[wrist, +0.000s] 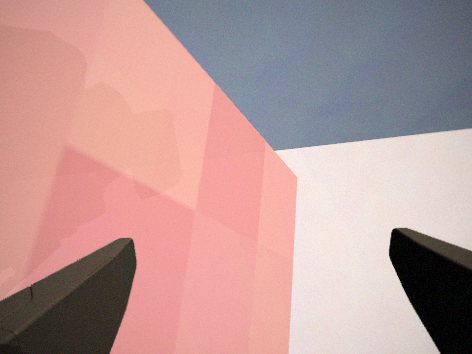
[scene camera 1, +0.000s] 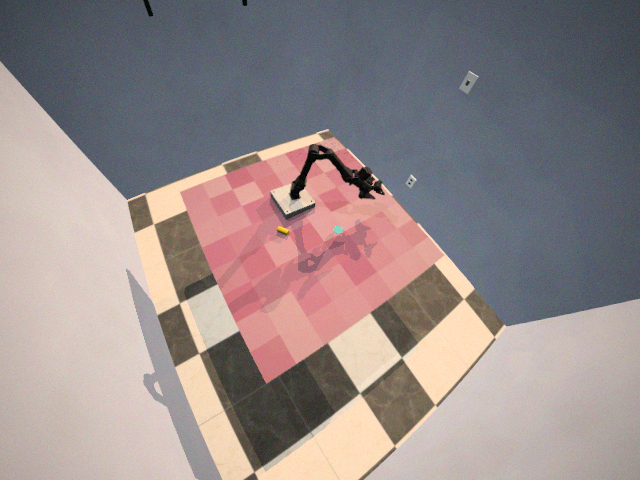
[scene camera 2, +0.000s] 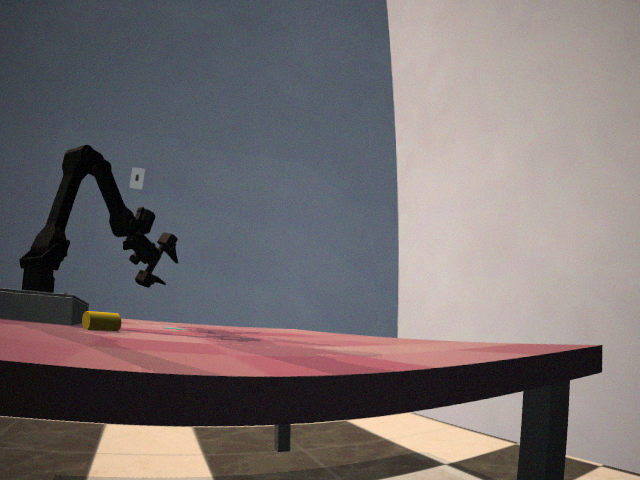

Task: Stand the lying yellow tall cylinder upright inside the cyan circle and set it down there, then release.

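Pixels of known places: gripper, between the fingertips: [wrist: 262, 246] [scene camera 1: 379, 196] [scene camera 2: 171, 273]; arm's base, origin of its link: [scene camera 1: 294, 195] [scene camera 2: 36, 296].
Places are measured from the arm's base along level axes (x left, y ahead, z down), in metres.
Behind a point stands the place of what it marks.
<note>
The yellow cylinder [scene camera 1: 282, 230] {x -0.161, y 0.209, z 0.021 m} [scene camera 2: 101, 320] {x -0.175, y 0.208, z 0.032 m} lies on its side on the table, close to the robot's base. The cyan circle [scene camera 1: 338, 229] {x 0.175, y 0.311, z 0.049 m} [scene camera 2: 174, 328] {x 0.170, y 0.313, z 0.049 m} is a small flat disc on the table, to the right of the cylinder and apart from it in both scene views. My gripper [scene camera 1: 374, 194] {x 0.459, y 0.269, z -0.116 m} [scene camera 2: 171, 272] {x 0.459, y 0.269, z -0.116 m} [wrist: 262, 246] {x 0.459, y 0.269, z -0.116 m} is open and empty, held in the air above the table, beyond the circle from the cylinder in the first scene view. Its two fingers stand wide apart in the wrist view, where neither the cylinder nor the circle shows.
The arm stands on a grey base block [scene camera 1: 292, 202] {x -0.035, y 0.050, z -0.004 m} [scene camera 2: 43, 305] {x -0.117, y 0.069, z 0.017 m} on the pink patchwork table [scene camera 1: 310, 304] {x -0.178, y 0.673, z 0.050 m} [scene camera 2: 465, 356] {x -0.486, y 0.702, z 0.050 m} [wrist: 165, 280] {x 0.479, y 0.430, z 0.050 m}. A blue wall rises behind the table's far edge. The arm's shadow falls across the table near the circle.
</note>
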